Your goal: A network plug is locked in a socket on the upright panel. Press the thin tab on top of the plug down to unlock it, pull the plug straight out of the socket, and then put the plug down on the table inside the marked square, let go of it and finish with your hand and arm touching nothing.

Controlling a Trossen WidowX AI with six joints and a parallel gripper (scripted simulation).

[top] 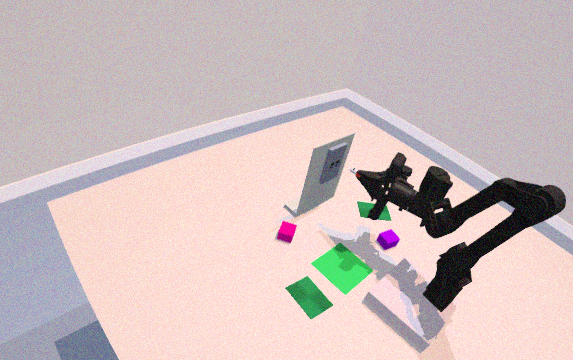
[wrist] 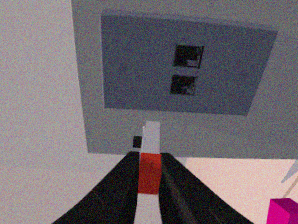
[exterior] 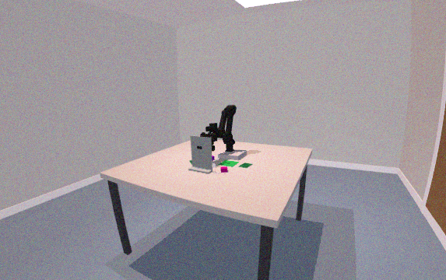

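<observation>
Now: the green marked square 13 cm behind my gripper tip, 10 cm to the left of it and 19 cm below it. The rest, counted from my gripper tip: grey upright panel 9 cm ahead, 1 cm to the left, 8 cm below; then network plug right at my gripper tip; then purple cube 13 cm behind, 8 cm to the right, 17 cm below.
</observation>
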